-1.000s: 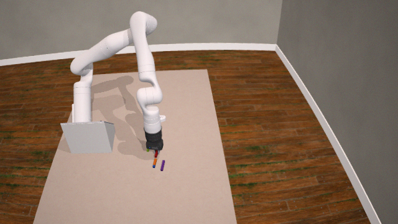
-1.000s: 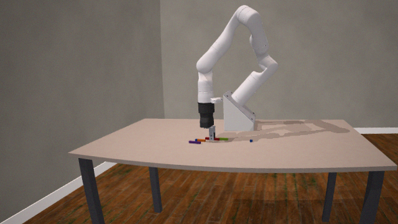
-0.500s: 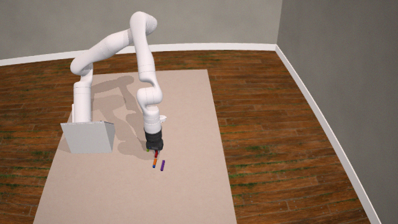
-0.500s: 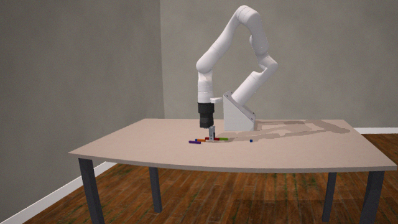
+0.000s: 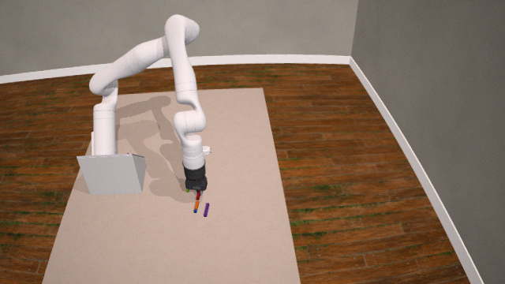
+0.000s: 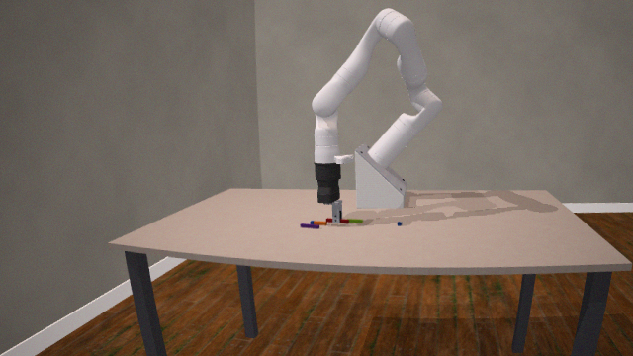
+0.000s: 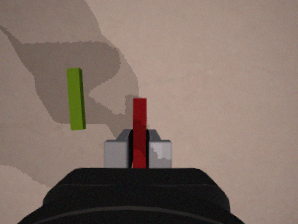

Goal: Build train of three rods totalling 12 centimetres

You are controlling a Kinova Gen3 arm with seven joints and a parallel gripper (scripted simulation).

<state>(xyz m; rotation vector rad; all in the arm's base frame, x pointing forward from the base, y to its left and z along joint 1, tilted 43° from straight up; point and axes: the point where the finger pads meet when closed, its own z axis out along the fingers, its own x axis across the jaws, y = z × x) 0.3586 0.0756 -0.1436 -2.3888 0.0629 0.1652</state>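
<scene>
My hand is 1 cm past the orange rod, 6 cm to the left of it and 3 cm above it. The rest, counted from my hand: purple rod (3 cm ahead, 8 cm to the right, 3 cm below); lime rod (5 cm behind, 4 cm to the left, 3 cm below); red rod (1 cm below).
</scene>
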